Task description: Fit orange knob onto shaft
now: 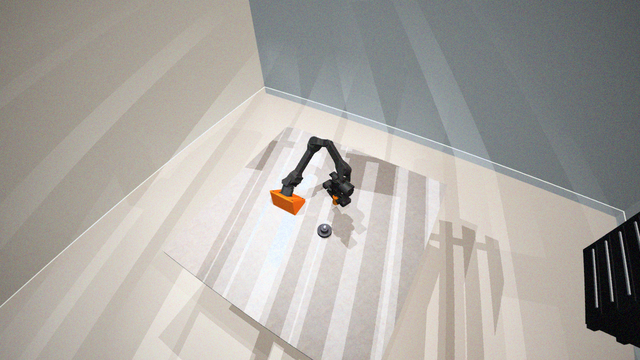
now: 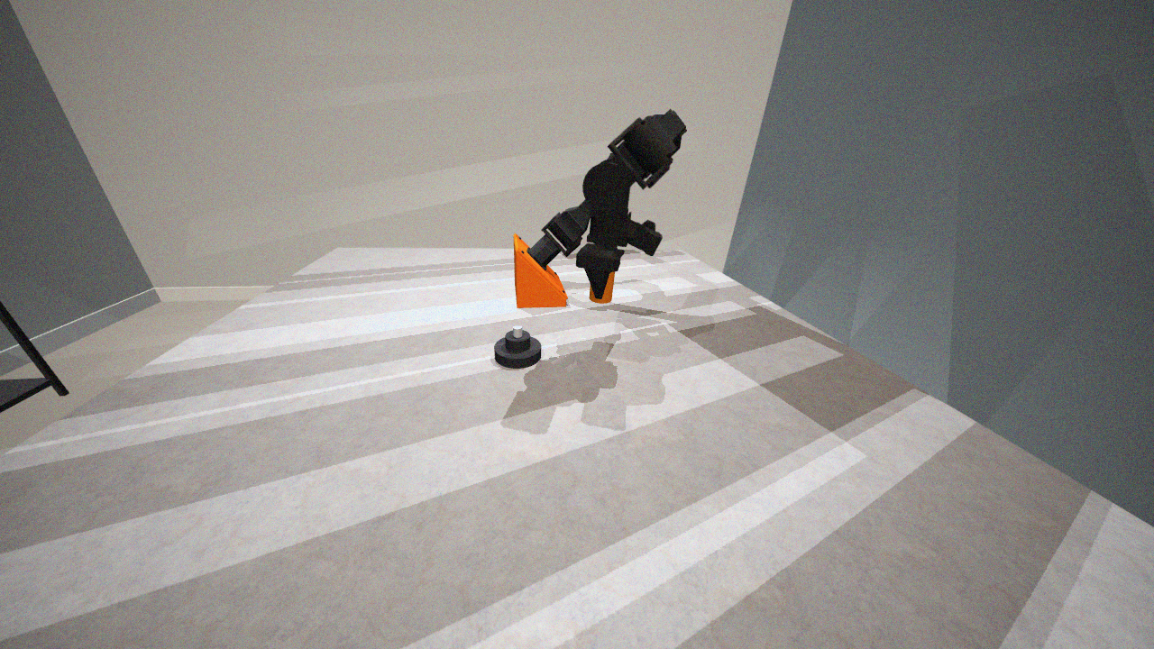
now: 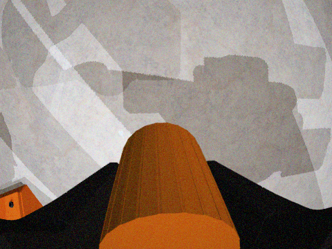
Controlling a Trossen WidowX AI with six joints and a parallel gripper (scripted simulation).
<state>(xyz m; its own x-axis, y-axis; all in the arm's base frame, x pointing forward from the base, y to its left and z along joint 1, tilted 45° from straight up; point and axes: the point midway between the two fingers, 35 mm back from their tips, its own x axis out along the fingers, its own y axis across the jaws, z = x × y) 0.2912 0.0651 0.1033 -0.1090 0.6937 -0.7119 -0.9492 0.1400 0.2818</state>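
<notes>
Right now my gripper tip is 150 mm to the left of the round dark pedestal, 90 mm above it and 20 mm short of it. Also, from my gripper tip: orange knob (30 mm above).
</notes>
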